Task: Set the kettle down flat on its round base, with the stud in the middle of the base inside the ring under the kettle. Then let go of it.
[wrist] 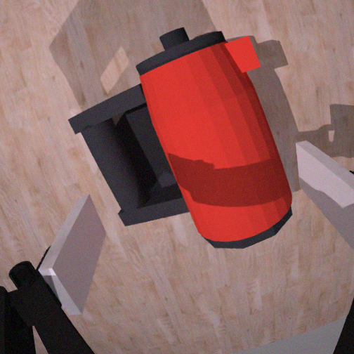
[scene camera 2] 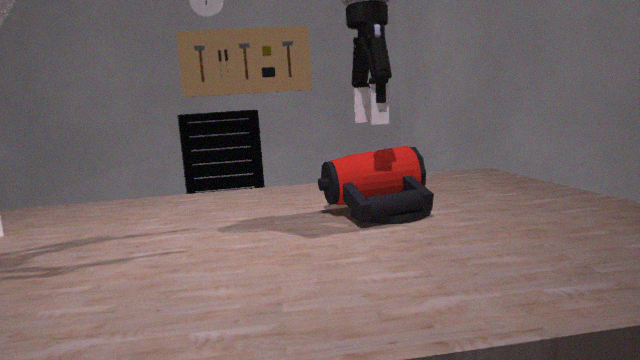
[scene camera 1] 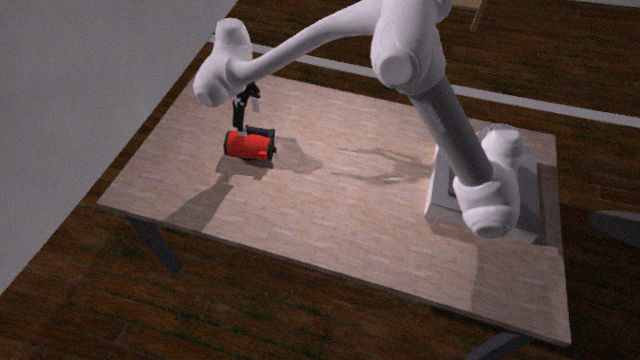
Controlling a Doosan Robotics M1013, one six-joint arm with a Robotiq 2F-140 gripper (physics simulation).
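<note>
The red kettle point(scene camera 1: 250, 145) point(scene camera 2: 375, 172) point(wrist: 215, 125) lies on its side on the table, with its dark lid knob point(scene camera 2: 322, 183) point(wrist: 174, 38) pointing sideways and its small red spout point(wrist: 244, 53) on the side away from the handle. Its black handle point(scene camera 1: 261, 132) point(scene camera 2: 392, 203) point(wrist: 102, 162) is low, near the table. A dark rounded edge point(scene camera 2: 400, 219) shows under the handle; it may be the round base, mostly hidden. Stud and ring cannot be made out. My gripper point(scene camera 1: 249, 118) point(scene camera 2: 371, 123) point(wrist: 197, 190) is open and empty, pointing down above the kettle, one finger to each side in the wrist view.
The wooden table point(scene camera 1: 320, 210) point(scene camera 2: 250, 300) bears the kettle and the arm's grey base block point(scene camera 1: 442, 182). The kettle is toward the table's end far from the arm's base. A tool board point(scene camera 2: 225, 87) and a black slatted panel point(scene camera 2: 222, 155) are at the back wall.
</note>
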